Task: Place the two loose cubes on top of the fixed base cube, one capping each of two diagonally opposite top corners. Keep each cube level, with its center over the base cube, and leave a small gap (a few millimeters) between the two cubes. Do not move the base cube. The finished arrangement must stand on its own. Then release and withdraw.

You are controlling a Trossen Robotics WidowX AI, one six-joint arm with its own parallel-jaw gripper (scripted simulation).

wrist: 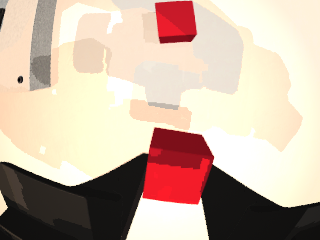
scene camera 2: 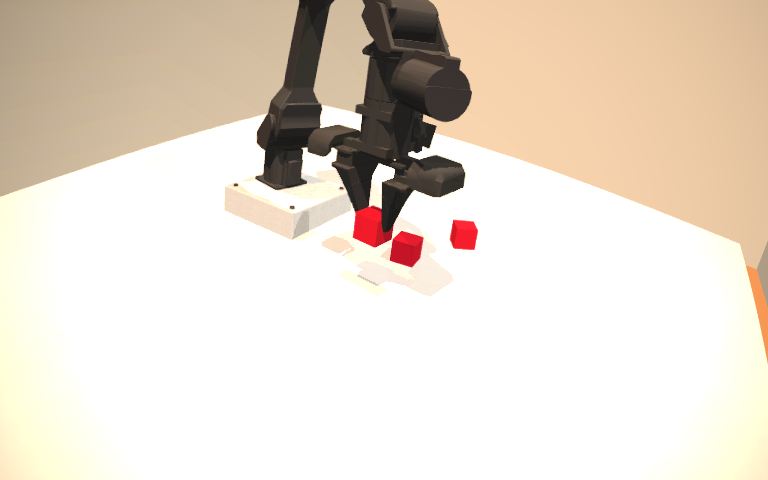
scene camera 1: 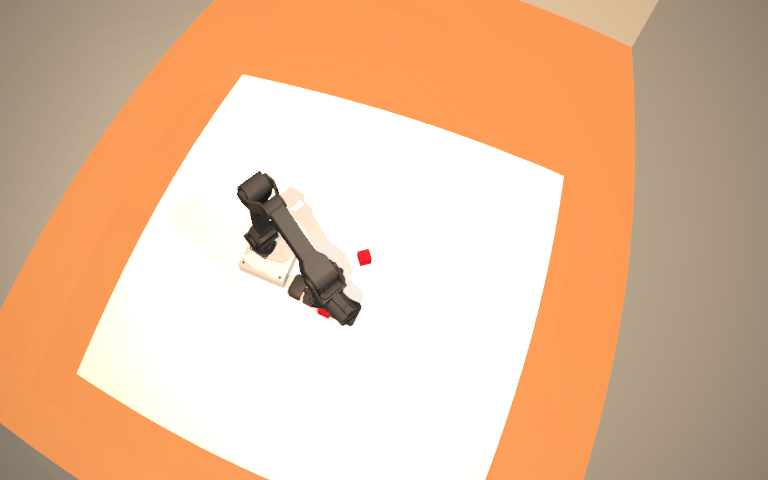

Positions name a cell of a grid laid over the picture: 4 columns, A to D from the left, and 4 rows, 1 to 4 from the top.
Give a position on a red cube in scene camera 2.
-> C3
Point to a red cube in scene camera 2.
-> At C2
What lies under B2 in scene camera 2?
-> A red cube.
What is my gripper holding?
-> A red cube.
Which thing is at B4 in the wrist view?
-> My gripper.
